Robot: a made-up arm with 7 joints.
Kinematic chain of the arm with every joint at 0, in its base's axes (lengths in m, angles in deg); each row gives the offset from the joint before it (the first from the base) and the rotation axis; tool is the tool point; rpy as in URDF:
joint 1: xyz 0 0 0 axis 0.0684 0.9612 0.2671
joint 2: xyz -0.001 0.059 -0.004 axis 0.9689 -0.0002 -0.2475
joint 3: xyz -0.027 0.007 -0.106 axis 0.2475 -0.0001 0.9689
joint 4: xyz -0.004 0 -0.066 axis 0.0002 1 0
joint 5: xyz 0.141 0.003 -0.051 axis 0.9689 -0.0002 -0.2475
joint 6: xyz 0.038 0 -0.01 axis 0.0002 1 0
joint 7: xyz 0.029 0 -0.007 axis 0.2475 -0.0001 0.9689
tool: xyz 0 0 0 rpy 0 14.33 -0.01
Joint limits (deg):
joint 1: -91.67..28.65
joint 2: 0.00..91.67
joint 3: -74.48..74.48
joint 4: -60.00..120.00
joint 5: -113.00..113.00
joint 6: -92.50..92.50
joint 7: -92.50..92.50
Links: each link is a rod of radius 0.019 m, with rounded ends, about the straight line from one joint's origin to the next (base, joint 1, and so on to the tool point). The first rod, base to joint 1, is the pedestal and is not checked.
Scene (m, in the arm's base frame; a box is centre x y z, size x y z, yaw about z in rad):
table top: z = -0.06
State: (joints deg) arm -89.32 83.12 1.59 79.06 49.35 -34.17 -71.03
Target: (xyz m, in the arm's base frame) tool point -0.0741 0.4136 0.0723
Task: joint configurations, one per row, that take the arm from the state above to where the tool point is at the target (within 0.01 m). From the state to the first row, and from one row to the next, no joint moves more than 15 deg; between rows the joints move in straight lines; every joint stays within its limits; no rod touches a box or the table.
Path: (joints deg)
1: -74.76 84.54 -3.85 85.88 51.74 -34.13 -71.03
2: -60.21 85.97 -9.29 92.71 54.13 -34.08 -71.03
3: -45.65 87.40 -14.73 99.53 56.52 -34.04 -71.03
4: -31.09 88.82 -20.18 106.35 58.91 -33.99 -71.03
5: -16.53 90.24 -25.62 113.18 61.30 -33.95 -71.03
6: -1.98 91.67 -31.06 120.00 63.69 -33.90 -71.03

